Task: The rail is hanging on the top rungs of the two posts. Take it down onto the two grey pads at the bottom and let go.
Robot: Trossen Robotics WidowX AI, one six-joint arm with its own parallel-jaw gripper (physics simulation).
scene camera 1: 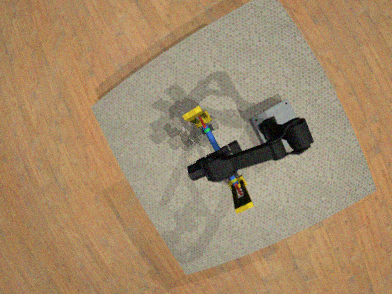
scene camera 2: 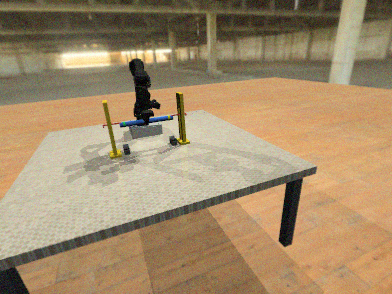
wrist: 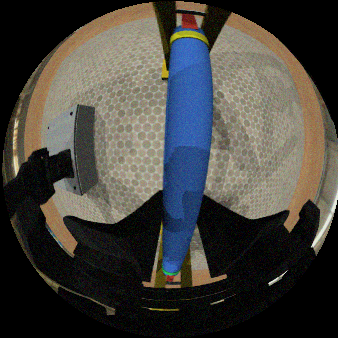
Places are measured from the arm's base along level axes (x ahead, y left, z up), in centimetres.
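Where they show: gripper, fingertip midpoint: (scene camera 2: 147, 124) (wrist: 178, 194); arm's base, link origin: (scene camera 1: 266, 127) (scene camera 2: 141, 124) (wrist: 65, 163).
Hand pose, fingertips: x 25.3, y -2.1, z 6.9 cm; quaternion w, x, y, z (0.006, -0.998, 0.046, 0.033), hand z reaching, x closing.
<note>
Things, the pixels of their top centre, and the offset from my fingertips. Level surfaces: height alone.
- blue rail, top centre: (wrist: 181, 219) (scene camera 1: 220, 156) (scene camera 2: 146, 118) dx +0.2, dy +0.4, dz +3.5 cm
- green-band post, top centre: (scene camera 1: 191, 113) (scene camera 2: 104, 101) dx -0.9, dy -19.6, dz +15.7 cm
- yellow-band post, top centre: (scene camera 1: 244, 208) (scene camera 2: 179, 92) dx +2.3, dy +20.3, dz +15.7 cm
- patterned table top, surface height: dz -14.3 cm
The blue rail (scene camera 1: 213, 141) (scene camera 2: 164, 119) (wrist: 190, 110) has a green band, a yellow band and thin red ends. It lies roughly level between two yellow posts, about midway up them in the scene camera 2 view, its red ends at the posts. The green-band post (scene camera 1: 193, 114) (scene camera 2: 111, 130) and the yellow-band post (scene camera 1: 244, 206) (scene camera 2: 181, 120) stand upright. My gripper (scene camera 2: 146, 121) (wrist: 178, 194) is shut on the rail's middle part. The dark grey pads, one (scene camera 2: 126, 149) near the left post and another (scene camera 2: 173, 140) near the right, stand on the table below the rail.
The grey base block (scene camera 1: 287, 110) (scene camera 2: 155, 131) (wrist: 86, 150) stands behind the rail in the scene camera 2 view. The black arm (scene camera 1: 257, 154) (scene camera 2: 142, 95) reaches from it over the rail. Shadows lie across the patterned table top (scene camera 1: 310, 165) (scene camera 2: 225, 165).
</note>
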